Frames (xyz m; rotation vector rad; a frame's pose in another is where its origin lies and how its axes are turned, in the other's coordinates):
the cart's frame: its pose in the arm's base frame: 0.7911 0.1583 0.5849 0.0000 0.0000 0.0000
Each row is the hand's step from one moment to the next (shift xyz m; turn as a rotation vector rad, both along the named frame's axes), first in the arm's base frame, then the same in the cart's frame.
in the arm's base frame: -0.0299 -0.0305 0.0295 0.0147 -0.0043 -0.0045
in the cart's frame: -0.0299 -0.0305 0.0295 0.0147 -0.0043 -0.0045
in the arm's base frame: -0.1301 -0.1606 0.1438 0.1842 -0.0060 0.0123
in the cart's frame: -0.1301 -0.1606 0.1438 0.1842 -0.0060 0.0123
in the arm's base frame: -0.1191 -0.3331 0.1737 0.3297 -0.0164 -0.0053
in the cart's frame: -0.1191 -0.3331 0.1737 0.3297 -0.0164 -0.0053
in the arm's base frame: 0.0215 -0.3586 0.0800 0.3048 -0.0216 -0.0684
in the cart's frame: 0.0215 -0.3586 0.0800 0.3048 -0.0216 -0.0684
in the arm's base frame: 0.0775 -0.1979 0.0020 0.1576 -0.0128 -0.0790
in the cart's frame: 0.0775 -0.1979 0.0020 0.1576 -0.0128 -0.0790
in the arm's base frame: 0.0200 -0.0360 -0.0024 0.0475 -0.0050 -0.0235
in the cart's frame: 0.0200 -0.0360 -0.0024 0.0475 -0.0050 -0.0235
